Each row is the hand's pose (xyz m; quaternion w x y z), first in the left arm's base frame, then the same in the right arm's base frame.
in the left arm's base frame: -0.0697 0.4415 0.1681 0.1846 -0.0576 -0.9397 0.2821
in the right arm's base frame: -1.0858 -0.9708 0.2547 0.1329 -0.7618 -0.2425 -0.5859
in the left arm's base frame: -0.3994 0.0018 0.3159 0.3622 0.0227 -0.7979 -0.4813
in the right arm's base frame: -1.0770 -0.4206 0.3998 0.5059 0.4161 -0.0491 0.7540
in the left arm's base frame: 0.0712 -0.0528 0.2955 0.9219 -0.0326 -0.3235 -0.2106
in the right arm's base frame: -1.2946 -0.5558 0.0007 0.0964 -0.2051 0.0677 0.9716
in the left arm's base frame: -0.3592 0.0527 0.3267 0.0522 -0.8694 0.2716 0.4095
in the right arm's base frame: -1.1033 -0.4807 0.3945 0.8222 0.0727 0.5646 -0.0051
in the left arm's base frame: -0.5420 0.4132 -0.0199 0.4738 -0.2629 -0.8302 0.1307
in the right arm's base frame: -0.6913 -0.7926 0.5227 0.1607 -0.5298 -0.0293 -0.8322
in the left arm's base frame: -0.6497 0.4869 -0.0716 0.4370 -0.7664 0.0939 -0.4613
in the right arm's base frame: -0.5890 -0.8263 0.6128 0.0546 0.2693 0.8124 -0.5143
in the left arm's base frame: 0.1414 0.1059 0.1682 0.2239 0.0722 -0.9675 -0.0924
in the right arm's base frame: -1.2095 -0.7472 -0.0484 0.2471 0.6861 0.1808 0.6599
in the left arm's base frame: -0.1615 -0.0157 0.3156 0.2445 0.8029 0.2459 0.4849
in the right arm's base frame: -1.1951 -0.4965 0.2069 0.0942 0.3507 -0.9251 0.1111
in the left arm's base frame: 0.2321 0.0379 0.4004 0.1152 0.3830 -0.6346 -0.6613
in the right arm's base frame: -1.4598 -0.6837 -0.0379 0.8384 0.3202 0.1057 0.4281
